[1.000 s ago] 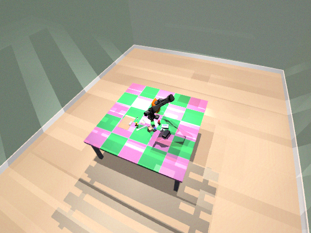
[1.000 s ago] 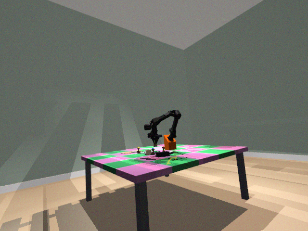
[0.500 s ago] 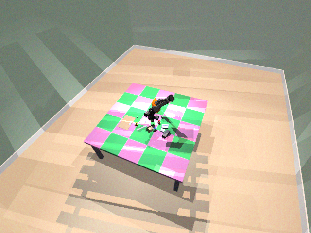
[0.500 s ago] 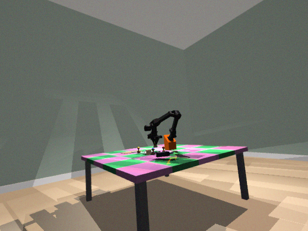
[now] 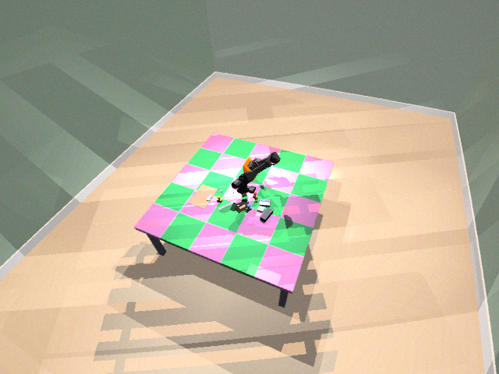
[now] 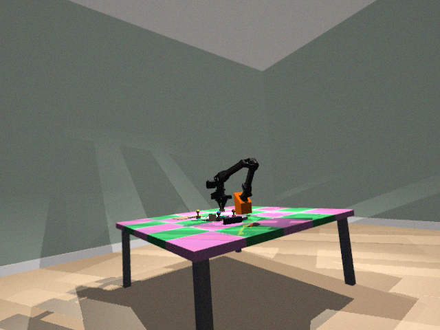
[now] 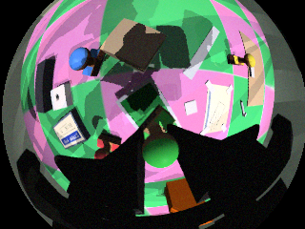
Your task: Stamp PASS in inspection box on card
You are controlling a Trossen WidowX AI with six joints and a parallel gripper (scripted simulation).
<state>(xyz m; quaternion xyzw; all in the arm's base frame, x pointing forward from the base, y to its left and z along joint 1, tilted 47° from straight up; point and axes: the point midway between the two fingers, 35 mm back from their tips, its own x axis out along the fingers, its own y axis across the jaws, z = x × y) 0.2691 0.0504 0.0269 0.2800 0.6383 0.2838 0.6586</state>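
My gripper tip is 6 cm above the green ink pad. The rest, counted from my gripper tip: tan block: 10 cm ahead, 1 cm to the left, 5 cm below; then green-knobbed stamp: right at my gripper tip; then red-knobbed stamp: 5 cm behind, 8 cm to the left, 5 cm below.
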